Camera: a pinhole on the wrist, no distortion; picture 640 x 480 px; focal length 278.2 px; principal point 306.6 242.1 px. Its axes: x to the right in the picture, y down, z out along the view. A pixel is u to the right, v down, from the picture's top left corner.
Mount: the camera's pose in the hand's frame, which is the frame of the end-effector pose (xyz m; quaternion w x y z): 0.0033 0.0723 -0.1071 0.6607 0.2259 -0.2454 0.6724
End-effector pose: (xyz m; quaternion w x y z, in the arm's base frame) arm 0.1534 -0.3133 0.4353 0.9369 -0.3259 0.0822 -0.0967
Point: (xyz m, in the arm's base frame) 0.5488 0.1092 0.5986
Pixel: outside the picture
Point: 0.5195 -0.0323 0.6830
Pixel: 562 46
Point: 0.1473 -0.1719 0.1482
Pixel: behind the camera
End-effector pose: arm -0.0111 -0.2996 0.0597 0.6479 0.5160 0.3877 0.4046
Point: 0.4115 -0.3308 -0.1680
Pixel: 314 167
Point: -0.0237 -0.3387 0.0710
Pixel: 351 333
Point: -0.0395 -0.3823 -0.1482
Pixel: 107 326
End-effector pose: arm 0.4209 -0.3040 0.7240 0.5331 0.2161 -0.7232 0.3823
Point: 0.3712 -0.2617 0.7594
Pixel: 443 76
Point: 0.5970 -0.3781 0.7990
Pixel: 65 242
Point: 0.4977 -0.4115 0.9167
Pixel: 164 83
